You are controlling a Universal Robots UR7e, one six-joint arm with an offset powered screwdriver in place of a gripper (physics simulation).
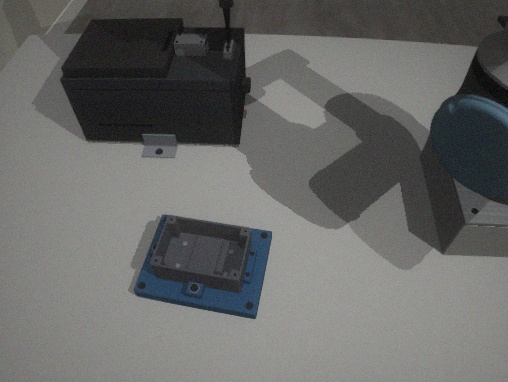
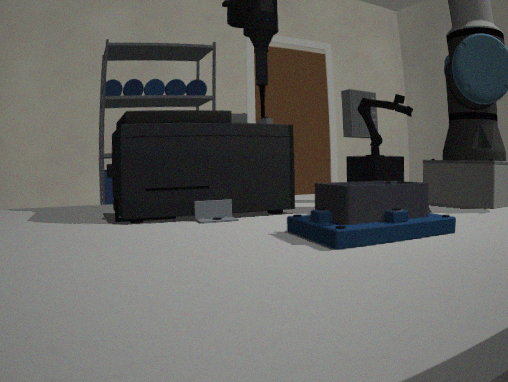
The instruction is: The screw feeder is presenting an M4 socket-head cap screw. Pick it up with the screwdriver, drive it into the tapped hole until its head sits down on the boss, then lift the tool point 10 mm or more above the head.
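Note:
The black screw feeder (image 1: 150, 112) (image 2: 200, 167) stands at the back left. My screwdriver (image 1: 228, 41) (image 2: 263, 116) points straight down, its thin bit reaching the small grey pick-up block (image 1: 228, 53) (image 2: 267, 121) on the feeder's top right. No screw can be made out at the tip, so whether the bit holds one is hidden or too small to tell. The grey open-topped housing (image 1: 172, 274) (image 2: 380, 200) sits on the blue fixture plate (image 1: 225, 304) (image 2: 340, 239). Small holes show in its corner bosses; which is the tapped hole for the screw cannot be told.
A small metal bracket (image 1: 159, 140) (image 2: 213, 208) stands at the feeder's front foot. The arm's pedestal (image 1: 485, 240) (image 2: 460, 182) is at the right, with a blue joint cover (image 1: 472, 145) (image 2: 481, 70) above. A small black arm (image 2: 370, 120) and a shelf rack (image 2: 160, 101) stand in the background.

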